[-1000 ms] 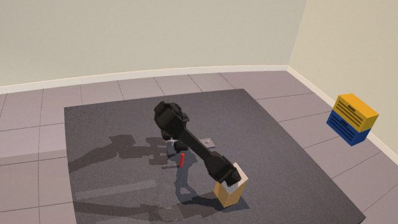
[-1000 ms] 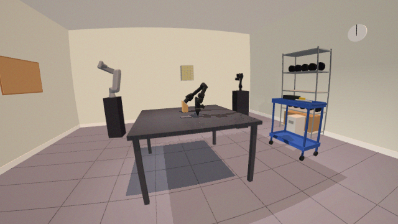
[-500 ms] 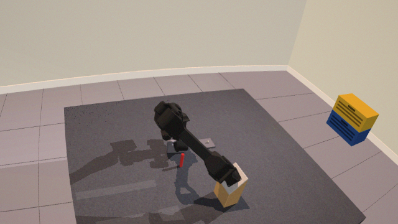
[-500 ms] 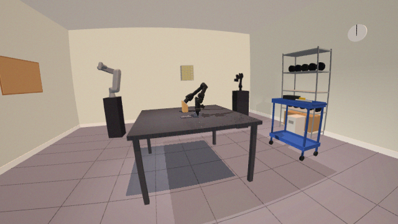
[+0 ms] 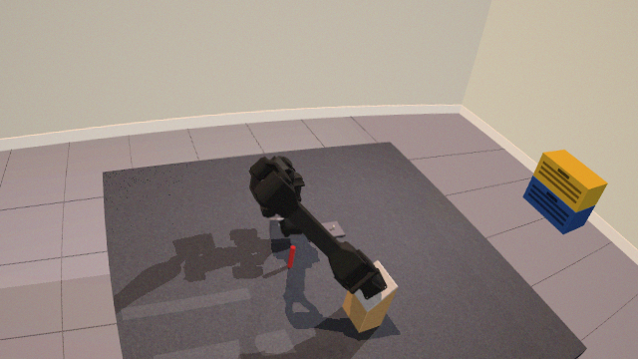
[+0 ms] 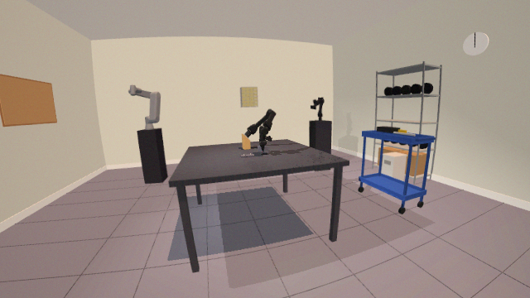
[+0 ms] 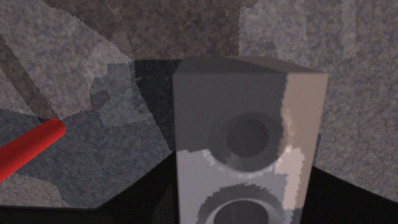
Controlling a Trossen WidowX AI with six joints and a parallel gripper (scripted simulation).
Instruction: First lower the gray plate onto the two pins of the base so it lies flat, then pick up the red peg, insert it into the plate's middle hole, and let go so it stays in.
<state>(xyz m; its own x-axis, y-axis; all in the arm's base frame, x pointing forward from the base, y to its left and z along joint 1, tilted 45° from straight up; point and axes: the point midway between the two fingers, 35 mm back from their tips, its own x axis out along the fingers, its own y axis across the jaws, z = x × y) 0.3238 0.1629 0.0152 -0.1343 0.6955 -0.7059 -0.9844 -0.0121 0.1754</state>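
The base lies 20 mm ahead of my gripper tip, 140 mm to the right of it and 30 mm below it. Round my gripper tip: gray plate (30 mm above); then red peg (110 mm behind, 10 mm to the left).
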